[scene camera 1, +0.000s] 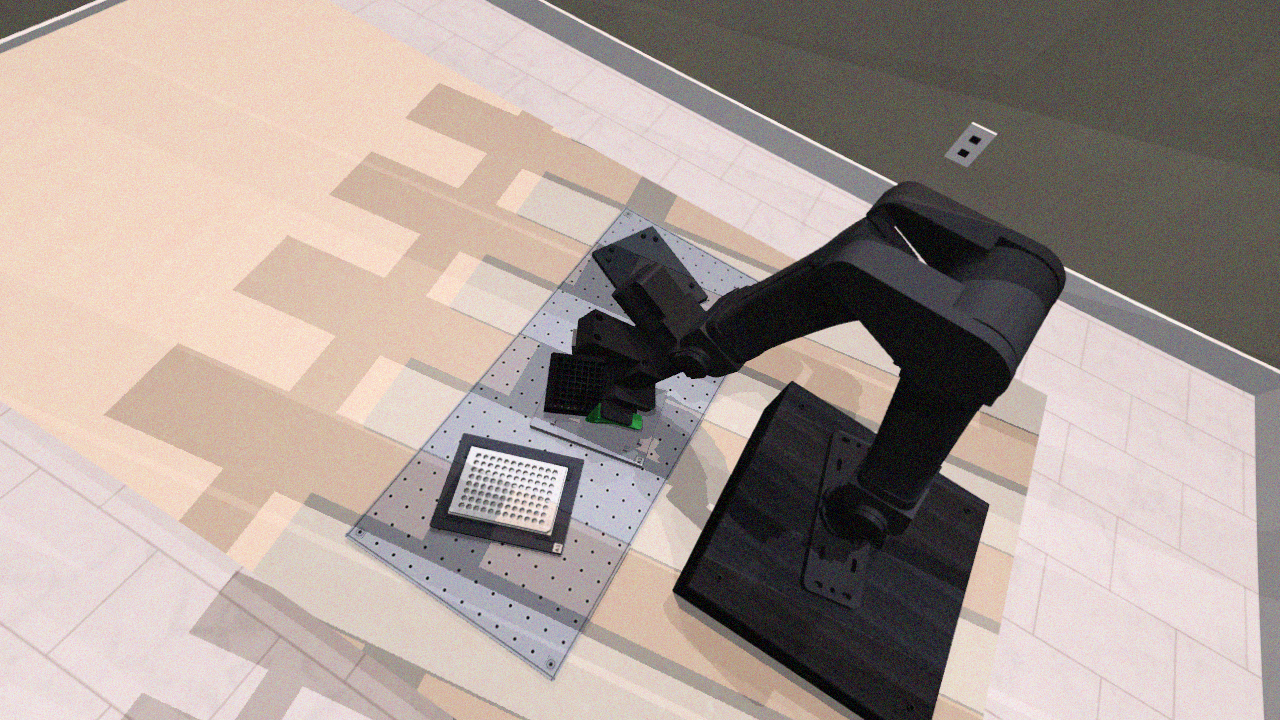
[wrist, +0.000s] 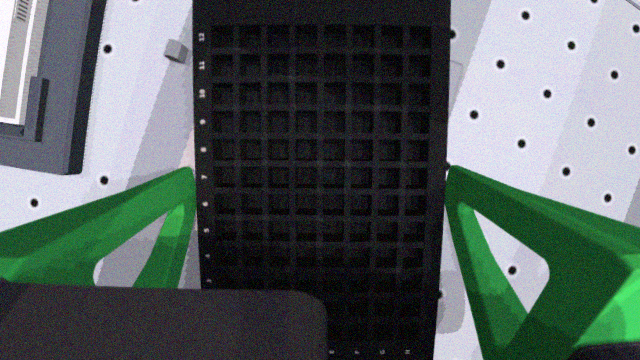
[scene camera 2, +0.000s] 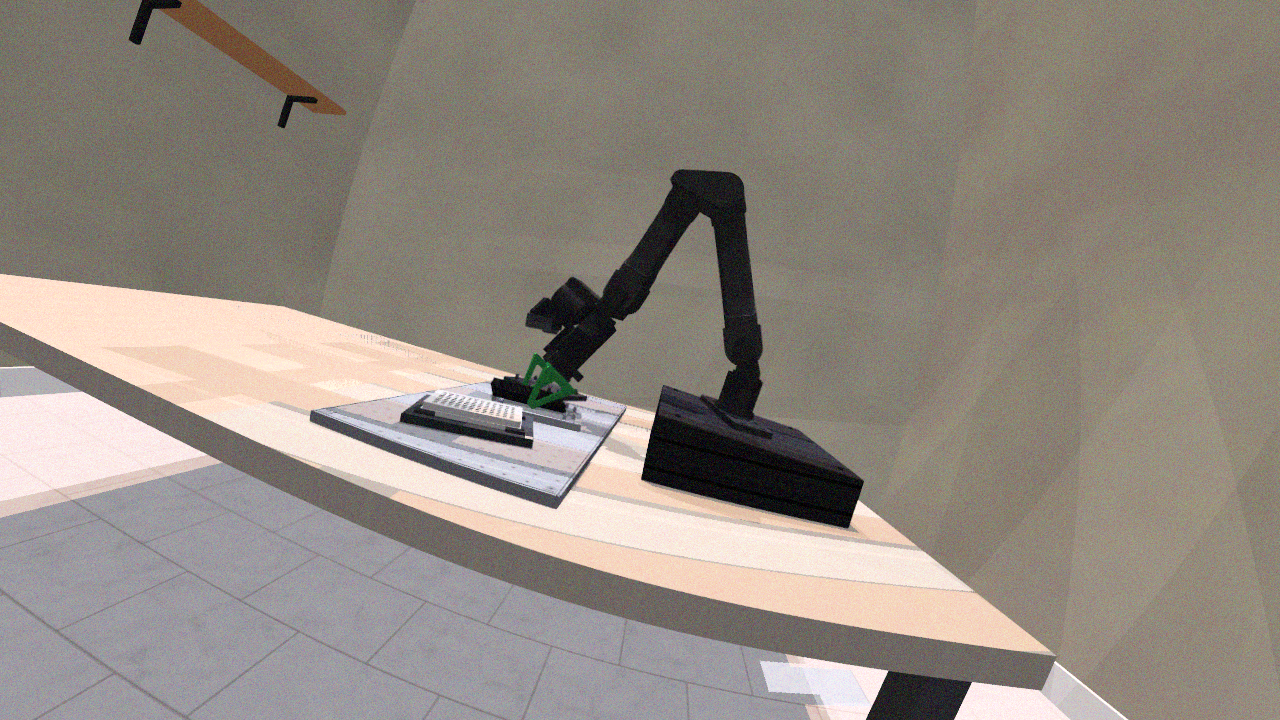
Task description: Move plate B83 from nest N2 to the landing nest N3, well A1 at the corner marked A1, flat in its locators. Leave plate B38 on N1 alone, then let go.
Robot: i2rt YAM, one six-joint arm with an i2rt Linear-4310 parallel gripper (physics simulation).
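Note:
A black gridded plate [scene camera 1: 572, 383] [scene camera 2: 514, 389] [wrist: 320, 150] lies at the grey nest [scene camera 1: 613, 440] [scene camera 2: 571, 422] mid-board; its ID is unreadable. My gripper [scene camera 1: 597, 392] [scene camera 2: 542, 394] [wrist: 320, 180] is open, its green fingertips low at the plate's two long sides. In the wrist view the gaps there look very small; contact cannot be told. A white plate [scene camera 1: 512, 488] [scene camera 2: 472, 408] [wrist: 7, 65] sits in the dark nest [scene camera 1: 501, 534] [scene camera 2: 465, 433] [wrist: 65, 100] near the board's front end, its tag too small to read. A third nest cannot be made out; the arm covers the far board.
A perforated board [scene camera 1: 465, 569] [scene camera 2: 563, 483] [wrist: 530, 110] carries the nests. The arm stands on a black base block [scene camera 1: 742, 537] [scene camera 2: 751, 474] beside it. A small grey locator block [wrist: 176, 50] stands left of the black plate in the wrist view. A dark part of the wrist covers the plate's lower left there.

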